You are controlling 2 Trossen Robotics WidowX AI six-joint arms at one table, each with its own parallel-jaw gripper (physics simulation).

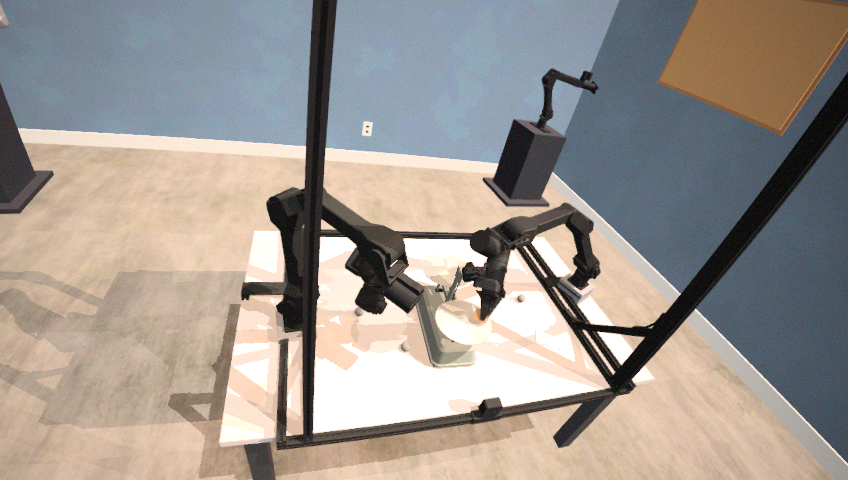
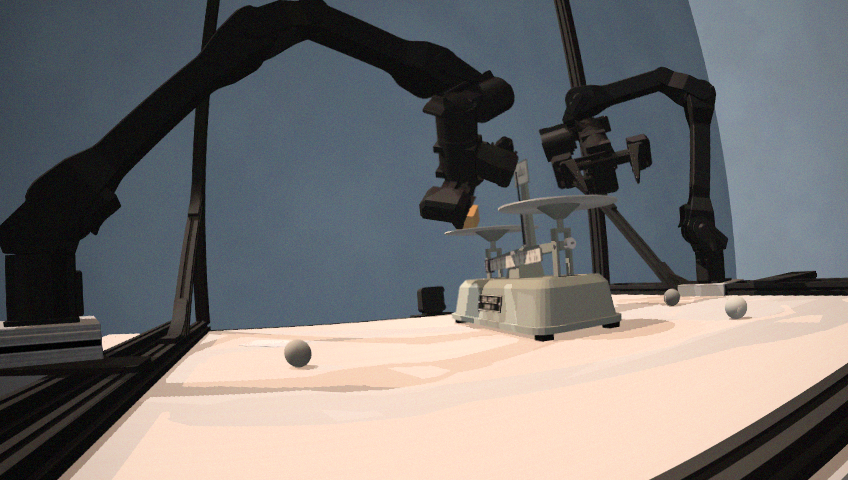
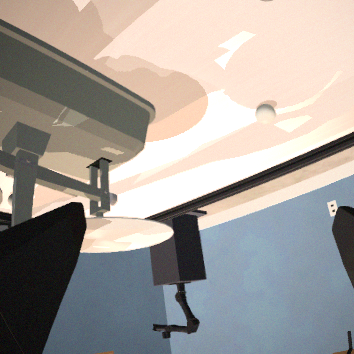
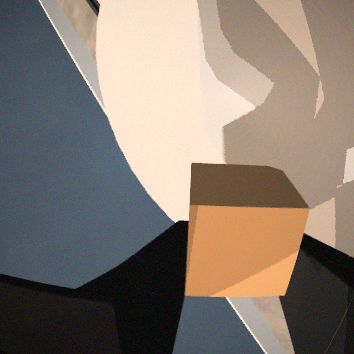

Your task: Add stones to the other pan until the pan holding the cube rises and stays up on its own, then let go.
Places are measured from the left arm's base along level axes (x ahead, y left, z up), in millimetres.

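Pixels of known places: left gripper, fingertip midpoint: (image 2: 613,187) (image 3: 215,218); right gripper, fingertip midpoint: (image 1: 483,320) (image 2: 462,222) (image 4: 230,233); left arm's base, origin of the base link: (image 1: 296,322) (image 2: 711,282); right arm's base, origin of the base link: (image 1: 577,282) (image 2: 44,322).
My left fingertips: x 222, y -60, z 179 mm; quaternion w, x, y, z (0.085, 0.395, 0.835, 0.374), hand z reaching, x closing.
Note:
For each thing: its top centre in the pictures, then the offset to it from my left fingertips. "pt": a spot on its surface instead.
- grey-green balance scale, middle of its top: (image 3: 17,314) (image 2: 515,161) (image 1: 462,270) dx +191, dy -24, dz +33 mm
- orange cube, middle of its top: (image 4: 184,273) (image 2: 466,202) (image 1: 483,309) dx +216, dy -125, dz -12 mm
- lower pan, surface spot: (image 4: 154,105) (image 1: 462,330) pt dx +158, dy -145, dz -56 mm
A grey-green balance scale (image 1: 451,354) (image 2: 536,300) (image 3: 70,95) stands mid-table. My right gripper (image 1: 485,311) (image 2: 462,220) is shut on an orange cube (image 1: 482,318) (image 2: 472,216) (image 4: 242,232). It holds the cube at the surface of the lower pan (image 1: 457,326) (image 2: 481,231) (image 4: 154,105). I cannot tell whether the cube touches that pan. The other pan (image 2: 557,202) (image 3: 123,233) sits higher and is empty. My left gripper (image 1: 413,292) (image 2: 603,164) (image 3: 215,218) is open and empty, hanging just behind and above the higher pan.
Round grey stones lie on the table: one (image 1: 358,311) left of the scale, one (image 1: 404,346) (image 3: 265,112) near its front, one (image 1: 521,298) (image 2: 297,352) to its right. A black frame (image 1: 314,190) surrounds the table. A dark pedestal (image 1: 528,164) stands on the floor behind.

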